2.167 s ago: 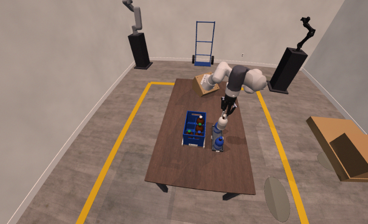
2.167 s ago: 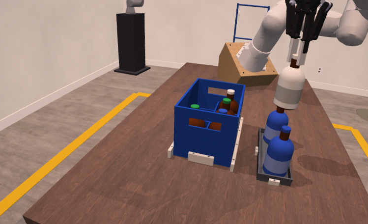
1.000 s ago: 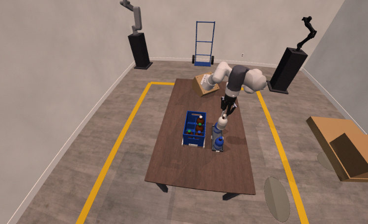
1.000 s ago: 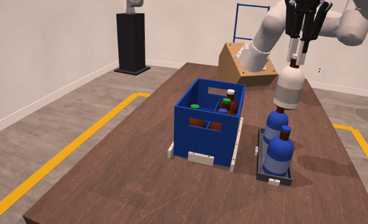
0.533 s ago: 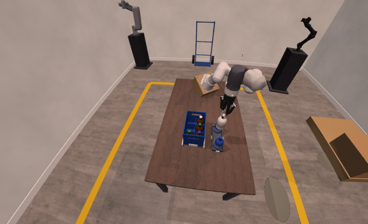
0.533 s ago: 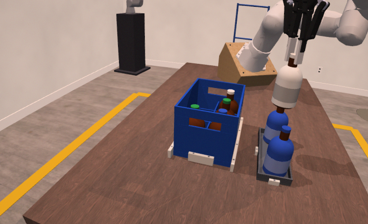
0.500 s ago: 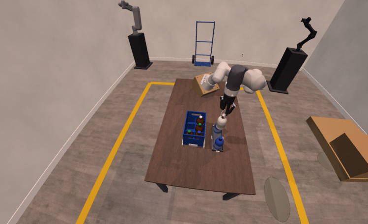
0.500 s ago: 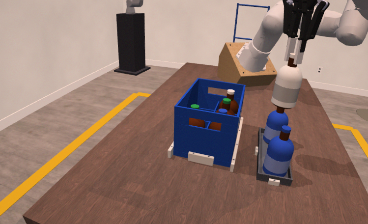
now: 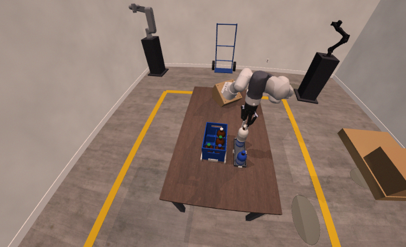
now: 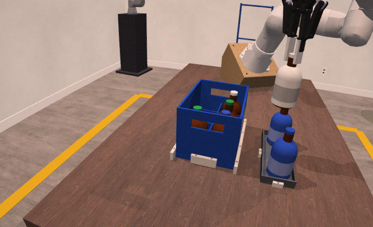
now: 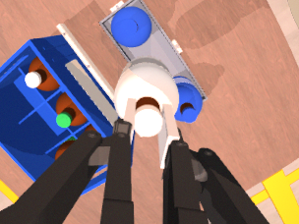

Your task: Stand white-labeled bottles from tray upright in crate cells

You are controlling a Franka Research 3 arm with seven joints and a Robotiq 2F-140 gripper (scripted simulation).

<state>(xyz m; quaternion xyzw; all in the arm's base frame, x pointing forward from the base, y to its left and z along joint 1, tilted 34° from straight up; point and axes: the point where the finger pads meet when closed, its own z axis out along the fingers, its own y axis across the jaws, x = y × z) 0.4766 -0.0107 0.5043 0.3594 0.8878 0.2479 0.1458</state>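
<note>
Now: the white-labeled bottle 90 mm below my hand. Round my hand: blue-labeled bottle (270 mm below, 90 mm ahead, 30 mm to the left); then blue crate (270 mm below, 200 mm to the right).
</note>
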